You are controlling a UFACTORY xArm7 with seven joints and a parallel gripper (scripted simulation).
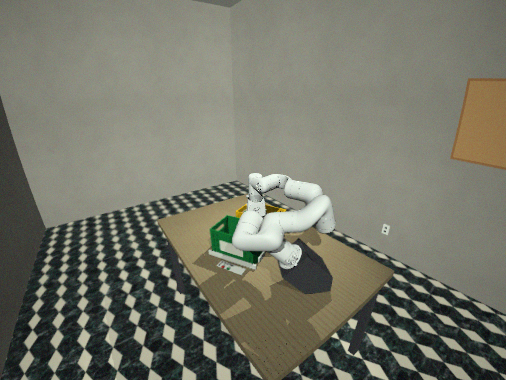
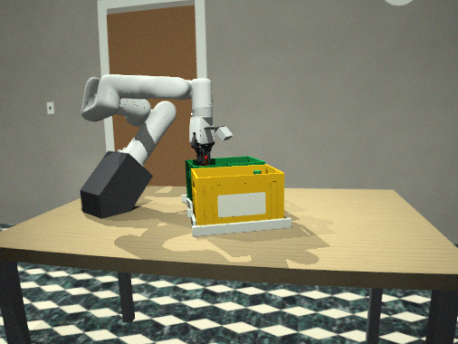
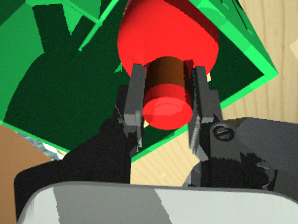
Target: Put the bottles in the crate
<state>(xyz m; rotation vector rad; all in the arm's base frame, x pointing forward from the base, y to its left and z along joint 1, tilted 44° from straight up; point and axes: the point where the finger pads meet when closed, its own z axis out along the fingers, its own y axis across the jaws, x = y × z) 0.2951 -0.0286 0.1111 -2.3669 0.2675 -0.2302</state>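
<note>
Now: the red bottle 7 cm below my hand. From my hand the other things lie so: green crate: 4 cm ahead, 9 cm to the left, 12 cm below; then green-capped bottle: 14 cm ahead, 19 cm to the right, 11 cm below; then yellow crate: 18 cm ahead, 10 cm to the right, 12 cm below.
</note>
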